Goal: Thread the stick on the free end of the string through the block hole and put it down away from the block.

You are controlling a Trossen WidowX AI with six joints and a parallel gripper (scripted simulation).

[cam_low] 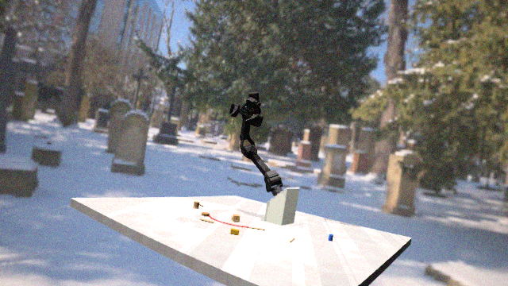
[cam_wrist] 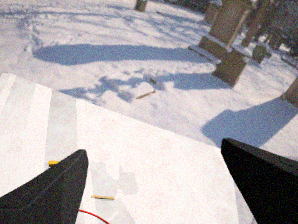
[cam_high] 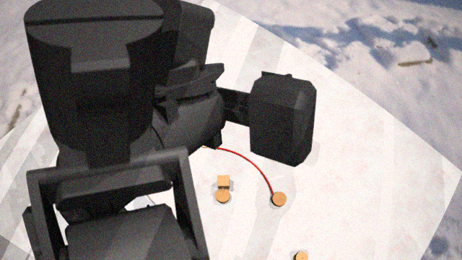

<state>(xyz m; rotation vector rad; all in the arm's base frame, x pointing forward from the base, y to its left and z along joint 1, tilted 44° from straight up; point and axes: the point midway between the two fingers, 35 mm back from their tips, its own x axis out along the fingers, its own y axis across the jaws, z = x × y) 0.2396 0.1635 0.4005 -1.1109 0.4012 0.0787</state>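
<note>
Right now the wooden block is 10 mm behind my gripper tip, 80 mm to the left of it and 490 mm below it. Round my gripper tip: yellow piece: 200 mm ahead, 240 mm to the left, 500 mm below; round wooden button: 70 mm ahead, 60 mm to the right, 500 mm below; blue cylinder: 160 mm behind, 520 mm to the left, 500 mm below.
</note>
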